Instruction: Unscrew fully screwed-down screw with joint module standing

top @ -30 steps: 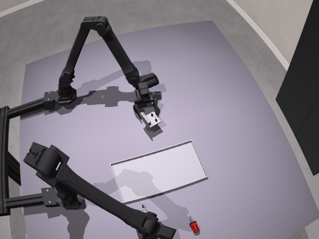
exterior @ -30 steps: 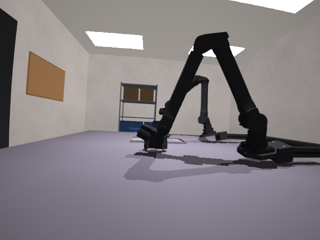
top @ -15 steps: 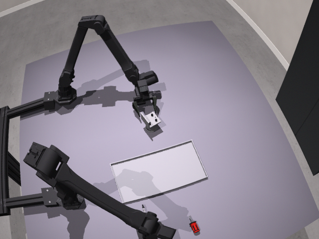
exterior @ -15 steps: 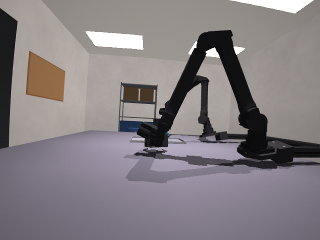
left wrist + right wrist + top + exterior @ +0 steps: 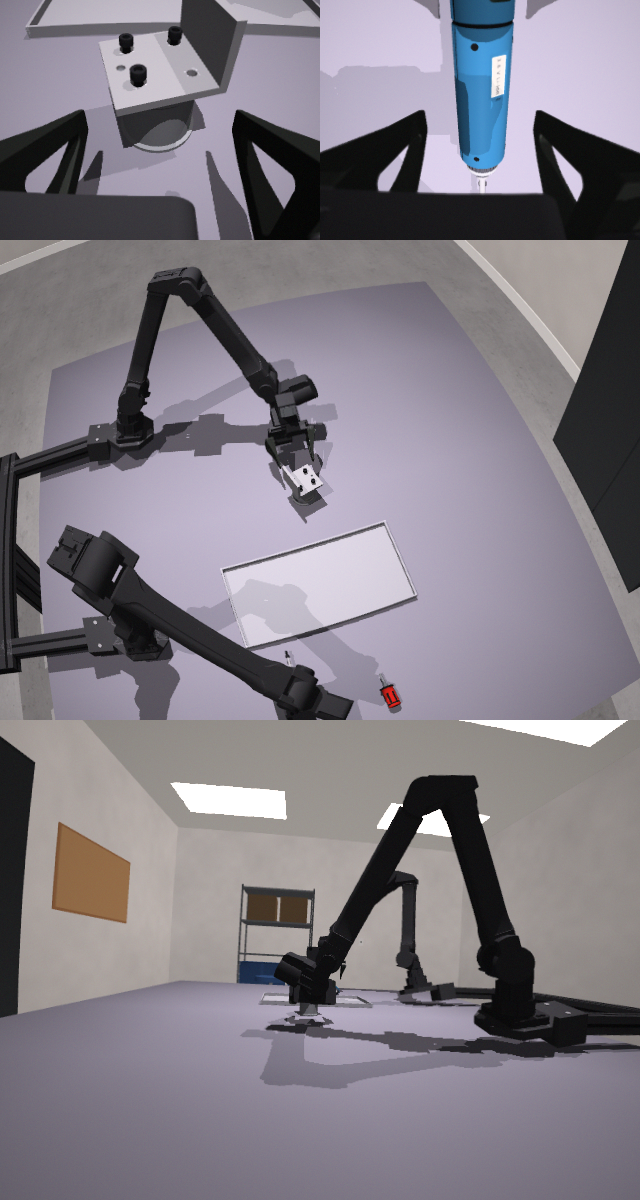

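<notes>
The white bracket is 60 mm to the right of my left hand, 10 mm ahead of it and 10 mm above it. Round my left hand: white tray: 320 mm to the right, 60 mm below, 10 mm behind; red hand screwdriver: 630 mm to the right, 90 mm ahead, 50 mm below; joint module body: 60 mm to the right, 40 mm below, 10 mm ahead.
</notes>
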